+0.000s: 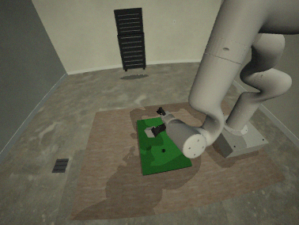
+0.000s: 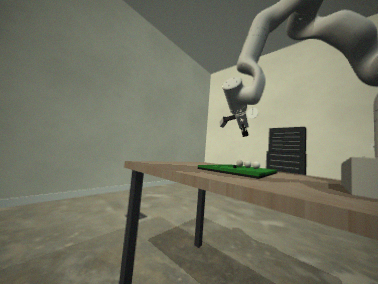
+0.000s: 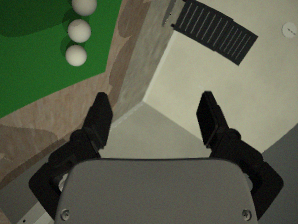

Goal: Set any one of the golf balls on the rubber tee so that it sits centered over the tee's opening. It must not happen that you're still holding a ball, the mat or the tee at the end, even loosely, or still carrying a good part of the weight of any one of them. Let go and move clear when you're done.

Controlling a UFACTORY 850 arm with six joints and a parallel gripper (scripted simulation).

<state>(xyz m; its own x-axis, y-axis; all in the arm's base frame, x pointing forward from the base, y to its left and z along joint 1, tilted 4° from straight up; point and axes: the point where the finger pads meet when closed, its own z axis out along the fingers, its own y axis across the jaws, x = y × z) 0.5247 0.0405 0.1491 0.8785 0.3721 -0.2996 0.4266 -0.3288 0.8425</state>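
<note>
Now: hand 20 cm above the white golf ball and 8 cm to the left of it. Round my hand: mat 23 cm below, 5 cm to the left.
</note>
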